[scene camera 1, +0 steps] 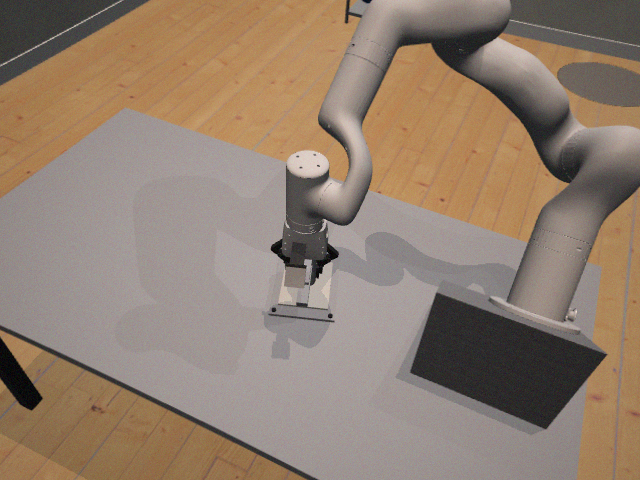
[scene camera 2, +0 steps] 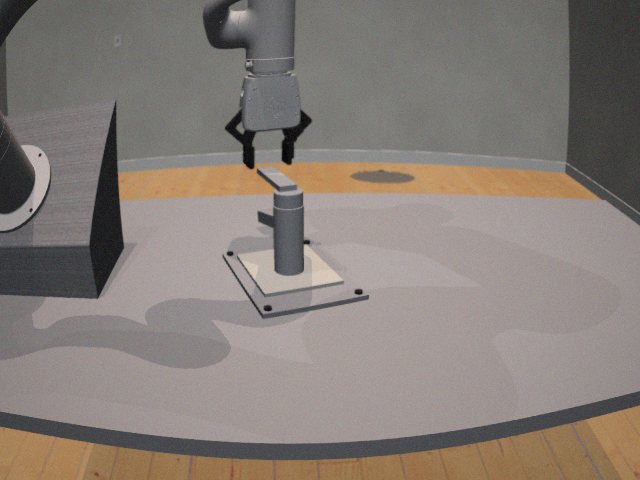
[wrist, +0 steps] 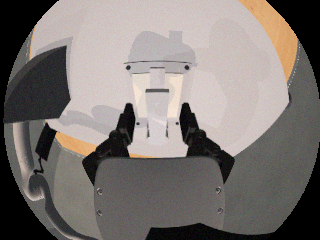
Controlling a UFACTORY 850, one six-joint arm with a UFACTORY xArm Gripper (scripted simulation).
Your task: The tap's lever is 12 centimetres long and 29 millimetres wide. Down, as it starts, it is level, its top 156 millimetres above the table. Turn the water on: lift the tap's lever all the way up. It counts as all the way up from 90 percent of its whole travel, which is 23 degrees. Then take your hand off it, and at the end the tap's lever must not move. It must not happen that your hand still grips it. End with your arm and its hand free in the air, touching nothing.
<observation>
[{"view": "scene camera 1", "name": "gripper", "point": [303, 272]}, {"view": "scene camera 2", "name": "gripper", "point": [268, 165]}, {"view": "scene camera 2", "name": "tap lever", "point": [286, 194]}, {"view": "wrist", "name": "gripper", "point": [157, 110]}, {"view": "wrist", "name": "tap lever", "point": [157, 100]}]
</observation>
